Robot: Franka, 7 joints.
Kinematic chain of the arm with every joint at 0, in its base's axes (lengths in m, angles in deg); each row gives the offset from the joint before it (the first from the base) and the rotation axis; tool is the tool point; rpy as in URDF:
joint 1: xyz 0 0 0.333 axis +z
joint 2: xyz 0 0 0 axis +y
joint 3: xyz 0 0 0.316 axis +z
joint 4: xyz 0.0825 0 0 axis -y
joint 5: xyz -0.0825 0 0.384 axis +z
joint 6: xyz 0 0 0 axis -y
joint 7: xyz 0.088 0 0 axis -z
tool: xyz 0 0 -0.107 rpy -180 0 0
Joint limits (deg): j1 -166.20..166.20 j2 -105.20..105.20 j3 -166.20..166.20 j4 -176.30..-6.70 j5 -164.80..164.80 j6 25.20..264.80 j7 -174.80..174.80
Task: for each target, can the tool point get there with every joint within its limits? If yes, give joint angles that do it. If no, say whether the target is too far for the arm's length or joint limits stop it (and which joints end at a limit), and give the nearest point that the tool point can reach.
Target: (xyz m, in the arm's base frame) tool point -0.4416 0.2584 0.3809
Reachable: yes | joints -90.50 8.63 -123.17 -137.45 136.10 124.74 142.69
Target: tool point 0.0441 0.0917 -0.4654
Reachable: no: joint limits stop it (at a limit: joint 2) | nearest point 0.0596 0.1239 -0.3404 | short by 0.130 m
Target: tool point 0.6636 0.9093 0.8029
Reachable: no: too far | nearest point 0.4667 0.6395 0.6635 | short by 0.362 m
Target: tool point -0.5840 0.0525 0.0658
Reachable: yes | joints 28.38 -56.63 138.60 -109.41 -68.61 180.36 54.02
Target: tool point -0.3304 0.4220 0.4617
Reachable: yes | joints 29.11 -36.39 87.56 -107.50 7.33 91.69 -131.64
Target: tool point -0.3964 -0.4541 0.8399
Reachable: yes | joints -79.15 60.50 -113.91 -71.08 74.05 159.72 -96.59
